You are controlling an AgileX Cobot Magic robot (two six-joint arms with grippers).
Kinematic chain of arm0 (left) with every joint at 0, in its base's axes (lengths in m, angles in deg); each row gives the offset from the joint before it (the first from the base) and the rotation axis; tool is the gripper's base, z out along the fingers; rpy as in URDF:
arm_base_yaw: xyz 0 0 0.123 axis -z
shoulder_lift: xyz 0 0 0 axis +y
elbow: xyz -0.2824 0 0.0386 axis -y
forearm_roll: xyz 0.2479 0 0.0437 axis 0.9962 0 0.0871
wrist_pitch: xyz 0 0 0 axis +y
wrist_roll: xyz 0.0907 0 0.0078 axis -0.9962 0 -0.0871
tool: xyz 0 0 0 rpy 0 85 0
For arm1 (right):
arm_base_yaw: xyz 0 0 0.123 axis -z
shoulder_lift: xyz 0 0 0 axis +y
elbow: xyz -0.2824 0 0.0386 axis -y
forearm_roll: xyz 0.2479 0 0.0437 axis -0.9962 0 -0.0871
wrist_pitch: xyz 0 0 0 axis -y
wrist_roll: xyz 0.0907 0 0.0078 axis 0.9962 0 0.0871
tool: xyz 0 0 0 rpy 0 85 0
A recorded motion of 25 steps. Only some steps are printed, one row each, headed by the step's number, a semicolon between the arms.
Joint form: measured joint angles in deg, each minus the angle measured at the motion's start. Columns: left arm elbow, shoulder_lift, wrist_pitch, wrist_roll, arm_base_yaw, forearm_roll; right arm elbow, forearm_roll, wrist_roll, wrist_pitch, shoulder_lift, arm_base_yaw.
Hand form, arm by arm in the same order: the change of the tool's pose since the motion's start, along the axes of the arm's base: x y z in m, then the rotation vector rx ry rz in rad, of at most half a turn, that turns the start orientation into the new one. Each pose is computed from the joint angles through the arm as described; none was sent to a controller.
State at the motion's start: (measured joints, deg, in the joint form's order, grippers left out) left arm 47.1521 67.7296 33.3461 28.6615 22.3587 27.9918; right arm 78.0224 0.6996 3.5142 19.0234 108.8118 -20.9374
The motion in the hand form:
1: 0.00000 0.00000 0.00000 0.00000 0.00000 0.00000; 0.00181 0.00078 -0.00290 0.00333 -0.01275 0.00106
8: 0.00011 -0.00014 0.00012 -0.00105 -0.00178 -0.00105; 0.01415 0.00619 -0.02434 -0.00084 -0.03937 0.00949
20: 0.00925 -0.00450 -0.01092 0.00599 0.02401 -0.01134; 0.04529 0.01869 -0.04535 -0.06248 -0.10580 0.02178
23: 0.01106 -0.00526 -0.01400 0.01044 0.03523 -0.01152; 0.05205 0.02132 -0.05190 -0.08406 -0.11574 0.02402
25: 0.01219 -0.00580 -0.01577 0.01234 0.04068 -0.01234; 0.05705 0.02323 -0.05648 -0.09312 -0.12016 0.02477
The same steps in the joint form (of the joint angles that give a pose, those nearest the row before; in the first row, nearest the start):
1: 0.00 0.00 0.00 0.00 0.00 0.00; 0.00 0.10 0.00 1.39 0.64 0.00
8: 0.00 0.00 -0.13 0.00 0.00 0.00; 1.13 0.92 -0.09 5.94 4.98 0.00
20: 0.00 2.94 -1.72 0.10 -0.08 0.10; 9.33 1.54 -4.26 8.30 13.29 0.00
23: 0.00 3.66 -1.75 0.10 -0.08 0.10; 11.22 1.58 -5.59 8.45 15.25 0.00
25: 0.00 4.09 -1.85 0.10 -0.08 0.11; 12.70 1.58 -6.17 8.45 16.69 0.00

